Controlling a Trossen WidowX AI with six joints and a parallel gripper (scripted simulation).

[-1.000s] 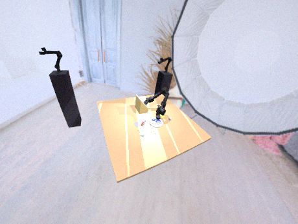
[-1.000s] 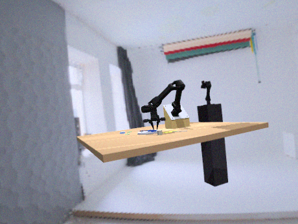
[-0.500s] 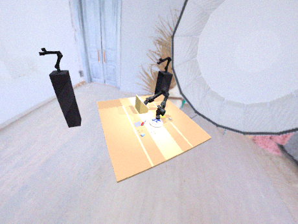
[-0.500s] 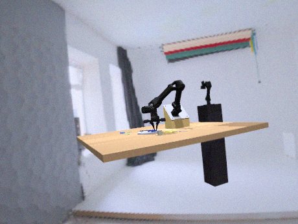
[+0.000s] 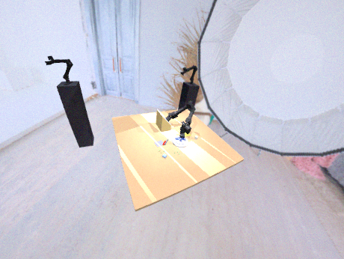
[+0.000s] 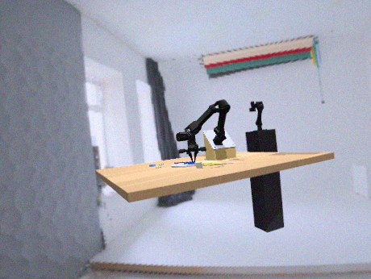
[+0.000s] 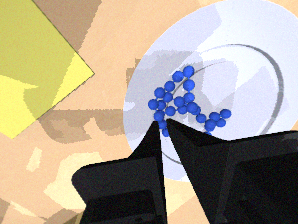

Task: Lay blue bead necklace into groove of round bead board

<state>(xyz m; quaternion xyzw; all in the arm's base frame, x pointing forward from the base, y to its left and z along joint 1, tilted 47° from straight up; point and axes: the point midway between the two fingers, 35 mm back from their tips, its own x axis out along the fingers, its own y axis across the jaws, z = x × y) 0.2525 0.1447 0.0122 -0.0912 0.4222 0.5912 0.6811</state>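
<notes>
The round bead board lies 50 mm ahead of my gripper tip, 40 mm to the right of it and 10 mm below it. Round my gripper tip: yellow flat piece (120 mm to the left, 80 mm behind, 20 mm below); then red-and-grey object (220 mm to the right, 20 mm ahead, 10 mm below); then white cylinder (200 mm to the left, 50 mm ahead).
</notes>
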